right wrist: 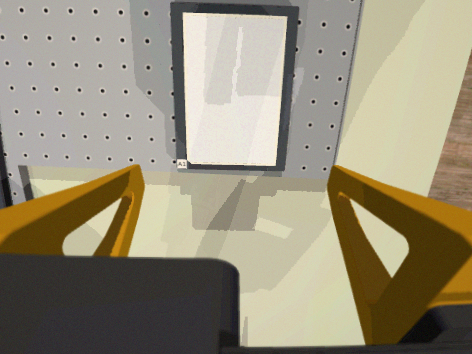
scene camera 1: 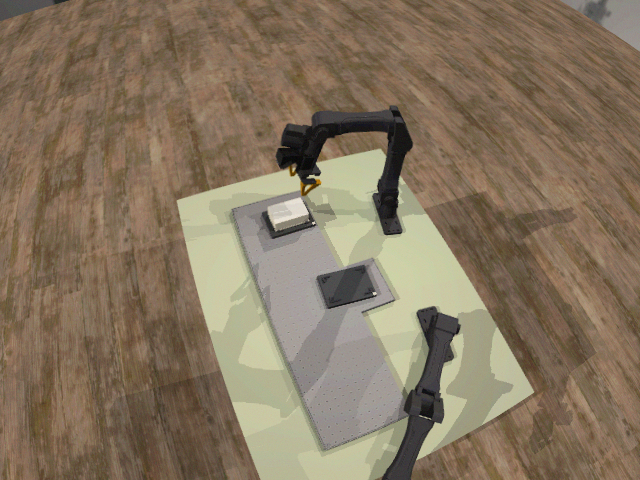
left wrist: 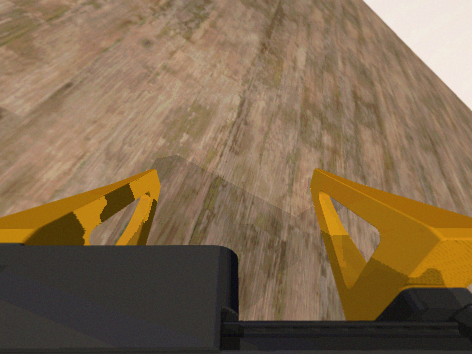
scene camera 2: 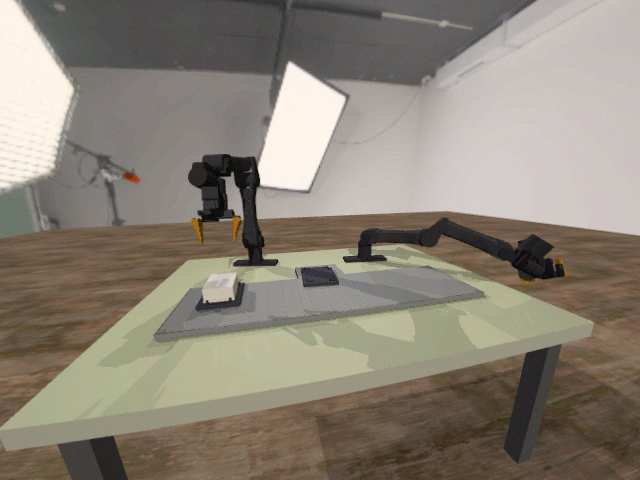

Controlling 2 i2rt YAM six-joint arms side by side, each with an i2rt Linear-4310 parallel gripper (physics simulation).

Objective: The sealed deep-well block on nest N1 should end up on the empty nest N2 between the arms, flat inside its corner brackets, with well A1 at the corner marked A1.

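Seen in the pictures: left gripper, fingertip midpoint: (left wrist: 235,177) (scene camera 2: 550,276); right gripper, fingertip midpoint: (right wrist: 235,175) (scene camera 1: 297,185) (scene camera 2: 218,243); left arm's base, link origin: (scene camera 1: 434,335) (scene camera 2: 364,259); right arm's base, link origin: (scene camera 1: 387,213) (scene camera 2: 256,263).
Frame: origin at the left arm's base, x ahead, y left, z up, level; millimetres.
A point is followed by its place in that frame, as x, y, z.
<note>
The white sealed block (scene camera 1: 287,213) @(377, -529, 67) (scene camera 2: 220,287) @(424, -527, 64) (right wrist: 233,90) @(376, -543, 67) sits on the dark nest N1 (scene camera 1: 272,232) @(438, -489, 25) (scene camera 2: 206,306) @(457, -559, 23) (right wrist: 178,100) @(354, -490, 25); its A1 tag shows at a corner in the right wrist view. The dark nest N2 (scene camera 1: 347,285) @(238, -233, 25) (scene camera 2: 318,275) @(253, -235, 25) holds nothing between its corner brackets; a small light mark is at one corner. My right gripper (scene camera 1: 306,180) @(338, -551, 176) (scene camera 2: 217,236) @(338, -551, 176) (right wrist: 235,175) @(338, -551, 176) is open and empty, pointing down above the table beside N1, higher than the block. My left gripper (scene camera 2: 543,272) @(303, 659, -4) (left wrist: 235,177) @(303, 659, -4) is open and empty, out beyond the table's right side in scene camera 2.
Both nests stand on a grey perforated plate (scene camera 1: 341,361) @(320, 15, 13) (scene camera 2: 392,289) @(377, -2, 13) on the pale green table (scene camera 1: 217,289) @(656, -311, 0) (scene camera 2: 310,361) @(665, -274, 0). The left arm (scene camera 1: 431,361) @(105, 124, 153) (scene camera 2: 398,236) @(111, 117, 132) stretches low past the plate's end. The right arm (scene camera 1: 395,165) @(26, -497, 273) (scene camera 2: 250,206) @(47, -510, 269) stands on the side of the plate where N2 is.
</note>
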